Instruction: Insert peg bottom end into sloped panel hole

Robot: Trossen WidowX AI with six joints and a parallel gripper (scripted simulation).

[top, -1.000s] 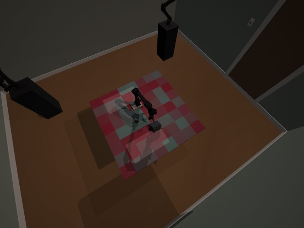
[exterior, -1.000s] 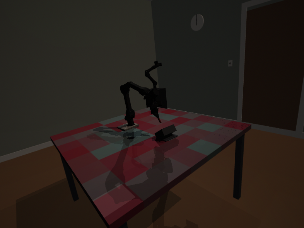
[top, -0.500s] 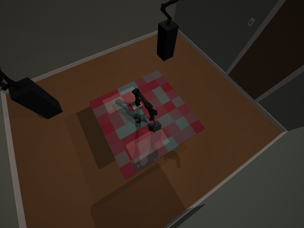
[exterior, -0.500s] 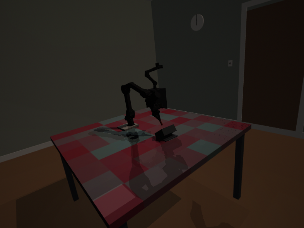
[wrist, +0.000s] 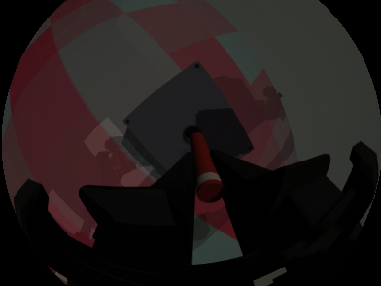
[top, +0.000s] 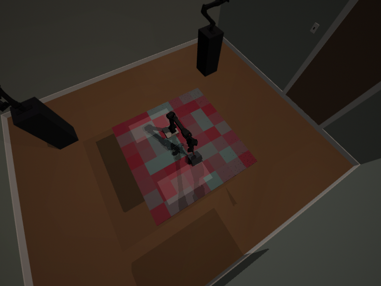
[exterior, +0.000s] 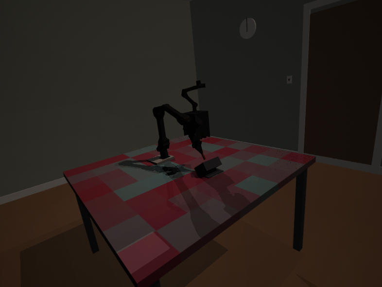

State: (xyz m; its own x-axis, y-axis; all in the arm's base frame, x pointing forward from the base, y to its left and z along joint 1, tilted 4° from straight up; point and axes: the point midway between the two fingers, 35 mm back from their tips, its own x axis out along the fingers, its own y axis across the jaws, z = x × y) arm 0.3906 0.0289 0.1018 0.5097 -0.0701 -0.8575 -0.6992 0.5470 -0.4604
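My gripper tip is now 70 mm above the dark sloped panel and 40 mm short of it. The rest, counted from my gripper tip: red peg (10 mm behind, 10 mm above).
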